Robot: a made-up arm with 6 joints.
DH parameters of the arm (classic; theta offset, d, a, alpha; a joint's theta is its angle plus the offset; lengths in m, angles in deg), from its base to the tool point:
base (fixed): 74.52 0 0.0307 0
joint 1: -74.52 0.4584 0.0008 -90
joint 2: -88.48 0 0.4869 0
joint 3: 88.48 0.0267 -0.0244 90
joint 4: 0 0.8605 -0.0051 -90
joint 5: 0 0.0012 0.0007 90
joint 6: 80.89 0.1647 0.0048 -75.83
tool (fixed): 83.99 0.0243 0 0
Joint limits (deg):
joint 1: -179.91..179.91
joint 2: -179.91..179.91
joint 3: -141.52..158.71
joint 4: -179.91..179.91
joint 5: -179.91..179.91
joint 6: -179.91..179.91
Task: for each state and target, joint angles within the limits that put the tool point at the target. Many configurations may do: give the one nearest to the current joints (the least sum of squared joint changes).
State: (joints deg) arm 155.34 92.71 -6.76 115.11 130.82 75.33
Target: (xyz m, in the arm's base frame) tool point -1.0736 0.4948 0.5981
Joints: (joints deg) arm 150.69 98.67 -22.63 116.79 146.57 76.76
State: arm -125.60 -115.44 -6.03 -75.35 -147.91 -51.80
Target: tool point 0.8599 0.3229 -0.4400
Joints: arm -149.37 -130.59 -5.89 -74.79 -117.75 -55.98
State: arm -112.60 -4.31 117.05 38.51 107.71 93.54
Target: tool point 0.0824 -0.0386 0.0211
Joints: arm -107.46 30.47 155.29 30.15 90.01 91.58
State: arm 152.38 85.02 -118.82 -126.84 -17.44 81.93
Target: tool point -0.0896 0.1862 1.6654
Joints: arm 112.82 63.18 -75.12 -122.15 8.36 83.34
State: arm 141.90 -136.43 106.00 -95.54 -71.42 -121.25
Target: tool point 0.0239 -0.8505 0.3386
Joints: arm 104.10 -175.69 109.43 -95.27 -87.54 -119.82
